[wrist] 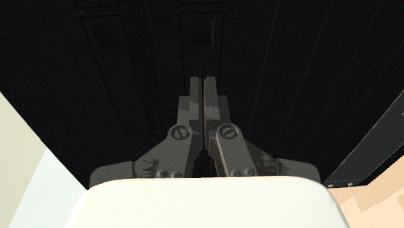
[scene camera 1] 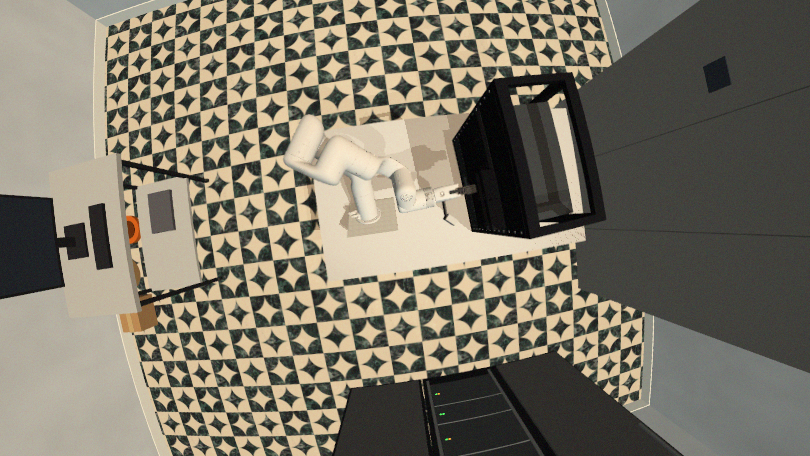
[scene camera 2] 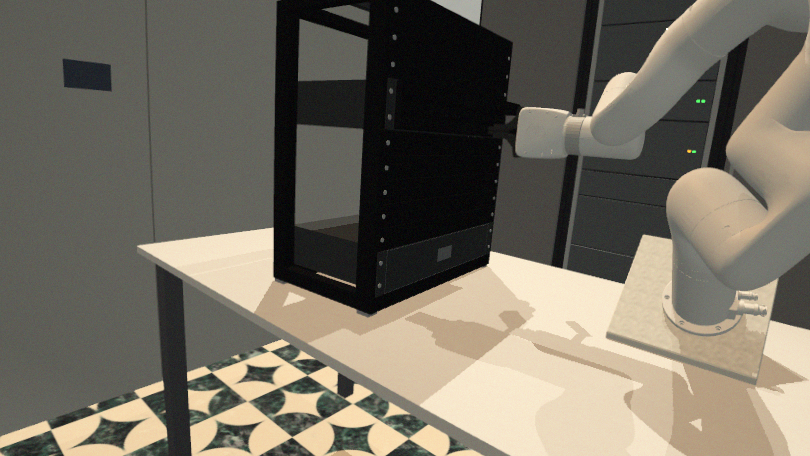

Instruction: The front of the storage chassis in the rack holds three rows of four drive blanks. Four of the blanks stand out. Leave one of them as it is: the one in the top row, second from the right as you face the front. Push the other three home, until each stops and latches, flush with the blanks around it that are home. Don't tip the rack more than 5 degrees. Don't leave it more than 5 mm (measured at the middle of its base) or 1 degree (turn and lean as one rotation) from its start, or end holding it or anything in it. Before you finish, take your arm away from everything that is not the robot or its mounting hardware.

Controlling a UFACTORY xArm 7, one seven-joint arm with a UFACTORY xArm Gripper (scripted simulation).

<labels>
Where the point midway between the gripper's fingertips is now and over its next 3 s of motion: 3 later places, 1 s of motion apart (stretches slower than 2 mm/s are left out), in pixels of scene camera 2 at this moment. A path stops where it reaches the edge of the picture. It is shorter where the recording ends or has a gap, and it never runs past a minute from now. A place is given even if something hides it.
The gripper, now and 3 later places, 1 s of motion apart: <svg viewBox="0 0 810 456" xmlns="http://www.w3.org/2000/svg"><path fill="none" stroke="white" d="M490 130L485 130L478 129L476 129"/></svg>
</labels>
